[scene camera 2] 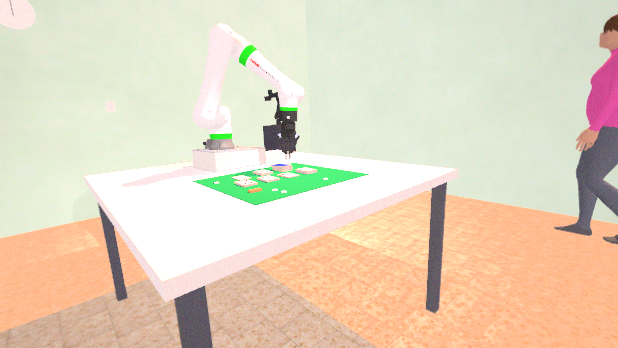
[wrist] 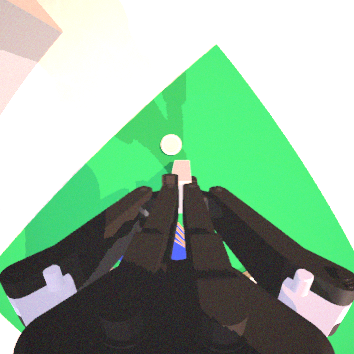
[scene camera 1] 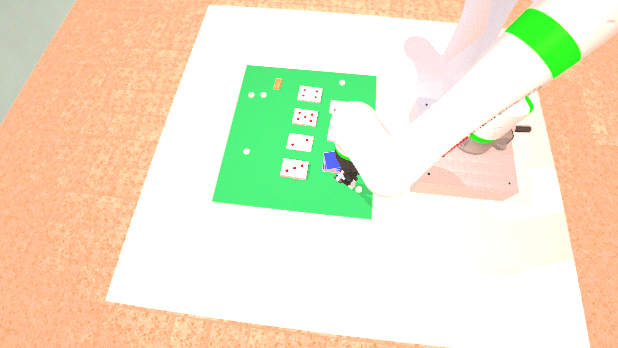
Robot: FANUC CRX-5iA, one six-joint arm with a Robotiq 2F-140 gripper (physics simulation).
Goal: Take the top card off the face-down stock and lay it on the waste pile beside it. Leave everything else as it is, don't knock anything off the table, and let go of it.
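Frame: origin at the arm's base, x left, y back, z up, level; centimetres.
Seen in the pictures: gripper, between the fingertips: (wrist: 181,171) (scene camera 1: 350,185); arm's base, origin of its link: (scene camera 2: 222,148).
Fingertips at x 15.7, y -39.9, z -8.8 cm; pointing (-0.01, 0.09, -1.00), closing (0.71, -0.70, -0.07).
Observation:
Pixels of each thing's top centre, then the offset from my fingertips to it. Level surfaces: height alone.
- blue face-down stock, centre of its top: (scene camera 1: 337,159) (scene camera 2: 280,165) dx -8.9, dy -4.4, dz +1.8 cm
- green mat, height of its surface: dz -0.9 cm
- face-up pile, centre of its top: (scene camera 2: 262,171) dx -19.9, dy -3.2, dz +0.4 cm
- face-up card pile, centre of its top: (scene camera 1: 341,107) (scene camera 2: 241,177) dx -31.9, dy -2.5, dz -0.5 cm
- orange block, centre of its top: (scene camera 2: 254,189) (scene camera 1: 277,83) dx -42.8, dy -27.7, dz -0.1 cm
The blue face-down stock (scene camera 1: 331,161) (scene camera 2: 281,165) stands on the green mat (scene camera 1: 260,185) (scene camera 2: 325,184) (wrist: 250,130); its edge looks slightly fanned. A strip of the stock (wrist: 178,251) shows between the finger links in the wrist view. A face-up pile (scene camera 2: 262,172) lies beside the stock, with another face-up card pile (scene camera 1: 336,106) (scene camera 2: 242,178) farther along that row. I cannot tell surely which is the waste pile; the arm hides much of that row in scene camera 1. My gripper (scene camera 1: 352,184) (scene camera 2: 288,157) (wrist: 181,171) is shut and empty, pointing down above the mat, just off the stock's side.
Several face-up piles (scene camera 1: 294,169) (scene camera 1: 300,142) (scene camera 1: 305,117) (scene camera 1: 310,94) form a neighbouring row. White discs (scene camera 1: 358,189) (wrist: 171,144) (scene camera 1: 246,151) lie on the mat, one near my fingertips. An orange block (scene camera 1: 278,83) (scene camera 2: 254,190) lies near a mat corner. The robot's base block (scene camera 2: 227,158) stands behind.

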